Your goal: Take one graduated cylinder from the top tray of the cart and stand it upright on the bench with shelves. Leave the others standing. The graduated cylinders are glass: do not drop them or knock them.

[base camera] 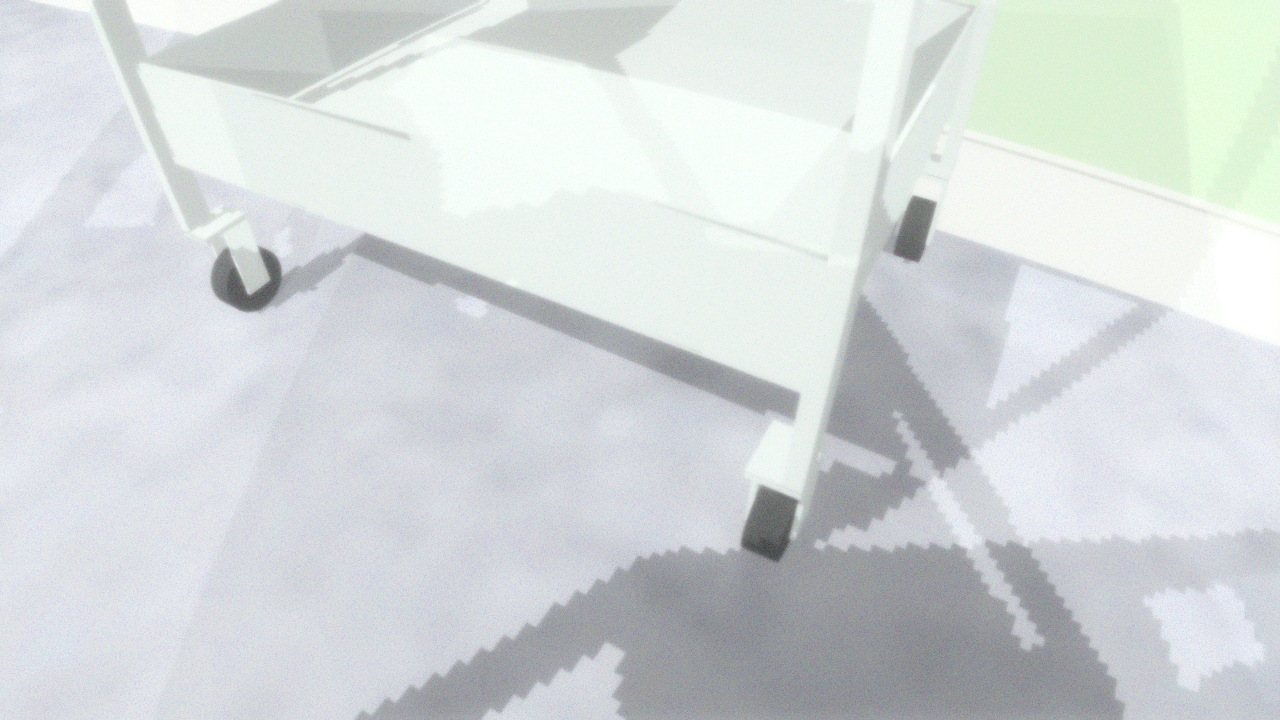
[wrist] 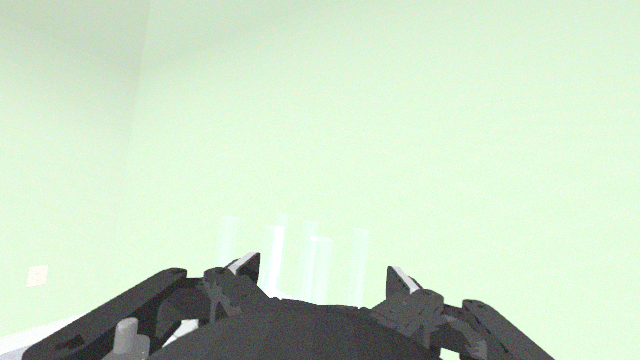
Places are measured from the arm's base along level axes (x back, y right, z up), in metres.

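Pixels of known places: gripper, fingertip midpoint: (wrist: 322, 273).
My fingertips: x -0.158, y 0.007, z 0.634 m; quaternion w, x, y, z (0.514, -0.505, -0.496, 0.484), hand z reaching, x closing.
Ahead of a thing's pixels: the offset from my fingertips to its top centre. "pt": to the spot under its first point. Level surfaces: height alone.
Several clear glass graduated cylinders stand upright in the wrist view, faint against the green wall; one @(dx -0.325, dy -0.096, dz -0.033 m) (wrist: 274, 255) is brighter, one @(dx -0.259, dy +0.004, dz -0.033 m) (wrist: 322, 270) is beside it, one @(dx -0.420, dy +0.106, dz -0.033 m) (wrist: 359, 265) is at the right and one @(dx -0.388, dy -0.220, dz -0.033 m) (wrist: 228, 240) is at the left. Their lower parts are hidden behind the gripper's body. My gripper (wrist: 322, 273) is open, with the middle cylinders showing beyond and between its fingertips, none of them held. The white cart (base camera: 572, 241) shows in the base camera view with its lower tray and wheels; its top tray is out of that view. The bench with shelves does not show.
The cart's near right wheel @(pt dx -0.155, dy +0.048, dz -0.990 m) (base camera: 770, 522) and left wheel @(pt dx -0.362, dy -0.306, dz -0.997 m) (base camera: 246, 279) stand on the pale floor @(dz -1.031 m) (base camera: 447, 537). A third wheel @(pt dx -0.417, dy +0.191, dz -0.992 m) (base camera: 915, 228) is near the white skirting (base camera: 1074, 214). The green wall (wrist: 450, 150) rises behind, with a small pale plate (wrist: 37, 275) at the left.
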